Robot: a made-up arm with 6 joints.
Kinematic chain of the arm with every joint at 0, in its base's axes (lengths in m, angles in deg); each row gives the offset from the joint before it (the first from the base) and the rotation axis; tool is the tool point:
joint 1: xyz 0 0 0.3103 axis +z
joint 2: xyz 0 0 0 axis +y
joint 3: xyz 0 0 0.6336 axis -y
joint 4: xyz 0 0 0 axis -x
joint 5: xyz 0.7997 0 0 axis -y
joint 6: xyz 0 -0.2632 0 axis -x
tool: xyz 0 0 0
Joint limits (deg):
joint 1: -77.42..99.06
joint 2: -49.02..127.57
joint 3: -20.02..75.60
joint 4: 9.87..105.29
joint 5: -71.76..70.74
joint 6: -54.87..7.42
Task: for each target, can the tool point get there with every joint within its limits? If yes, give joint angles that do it. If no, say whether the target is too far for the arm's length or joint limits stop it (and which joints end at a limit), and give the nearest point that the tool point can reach.
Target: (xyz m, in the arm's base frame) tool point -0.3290 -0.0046 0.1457
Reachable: no: joint limits stop it (at a limit: joint 2, joint 3, joint 4) | nearest point -0.2989 -0.0042 -0.5427 | short by 0.689 m
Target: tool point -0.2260 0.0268 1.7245
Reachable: yes | joints -34.43 -23.60 46.05 66.32 46.32 -21.01
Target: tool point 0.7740 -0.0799 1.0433
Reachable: yes | joints 9.92 -5.40 -9.22 36.31 6.06 -21.72
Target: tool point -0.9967 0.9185 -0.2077
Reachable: no: joint limits stop it (at a limit: joint 1, joint 4) | nearest point -0.2361 1.0398 -0.2077 | short by 0.770 m
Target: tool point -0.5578 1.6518 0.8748
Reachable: no: too far | nearest point -0.2889 1.3707 0.7697 | short by 0.403 m
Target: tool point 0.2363 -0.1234 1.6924
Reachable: yes | joints 23.20 -11.48 45.82 38.33 47.06 -34.78
